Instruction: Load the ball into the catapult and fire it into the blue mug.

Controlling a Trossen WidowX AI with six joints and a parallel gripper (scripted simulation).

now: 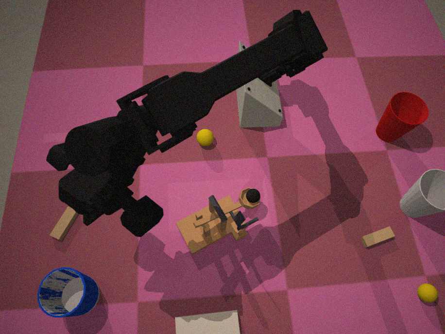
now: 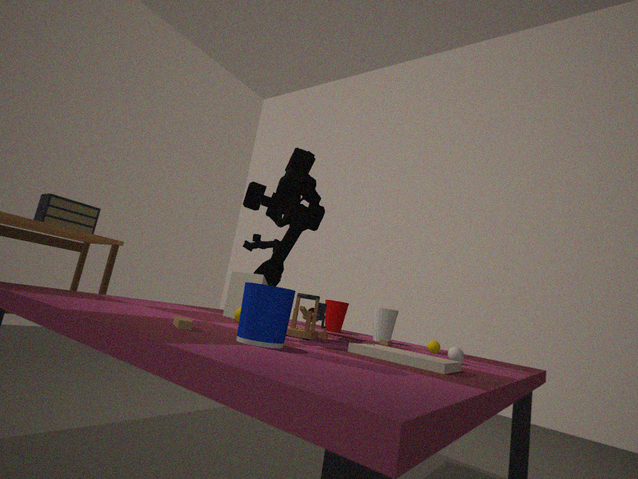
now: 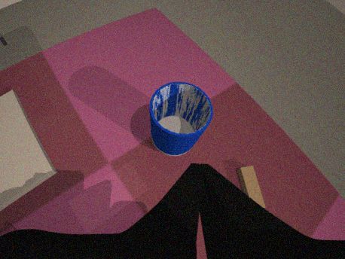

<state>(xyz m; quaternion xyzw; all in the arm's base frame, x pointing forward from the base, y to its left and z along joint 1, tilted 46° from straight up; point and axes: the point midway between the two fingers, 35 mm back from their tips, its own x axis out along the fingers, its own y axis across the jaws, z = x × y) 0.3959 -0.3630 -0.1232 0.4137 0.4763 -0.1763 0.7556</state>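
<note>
Now: the black ball 9 cm behind my gripper tip, 30 cm to the left of it and 18 cm below it. From my gripper tip the other things lie so: white slab 24 cm ahead, 18 cm to the left, 23 cm below; wooden catapult 6 cm behind, 24 cm to the left, 19 cm below; blue mug 9 cm ahead, 9 cm to the right, 21 cm below.
</note>
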